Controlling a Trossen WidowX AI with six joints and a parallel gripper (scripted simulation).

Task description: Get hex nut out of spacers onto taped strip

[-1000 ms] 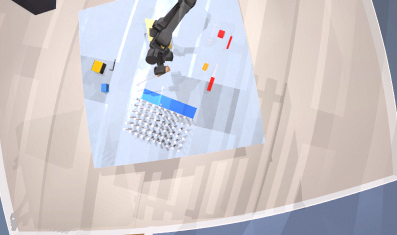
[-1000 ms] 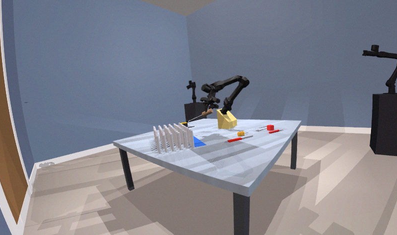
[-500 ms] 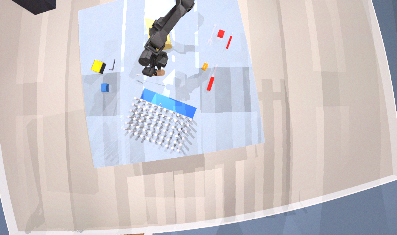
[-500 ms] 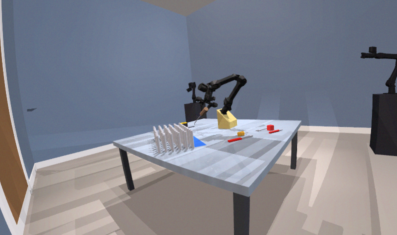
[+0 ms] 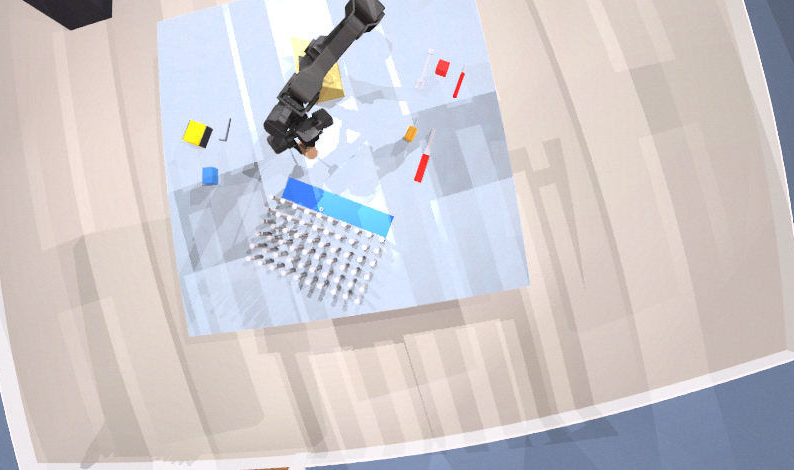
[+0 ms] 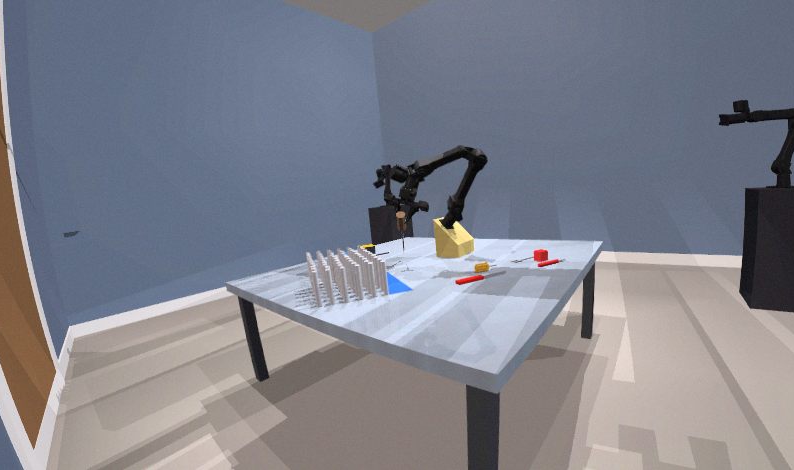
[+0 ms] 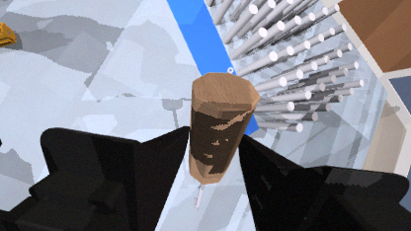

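The wooden-handled tool is 8 cm below my gripper tip, 5 cm to the right of it and 5 cm behind it. Also, from my gripper tip: blue taped strip 20 cm below, 16 cm ahead, 3 cm to the left; orange stub tool 33 cm to the left, 18 cm below, 7 cm behind; blue cube 42 cm to the right, 18 cm below, 3 cm behind.
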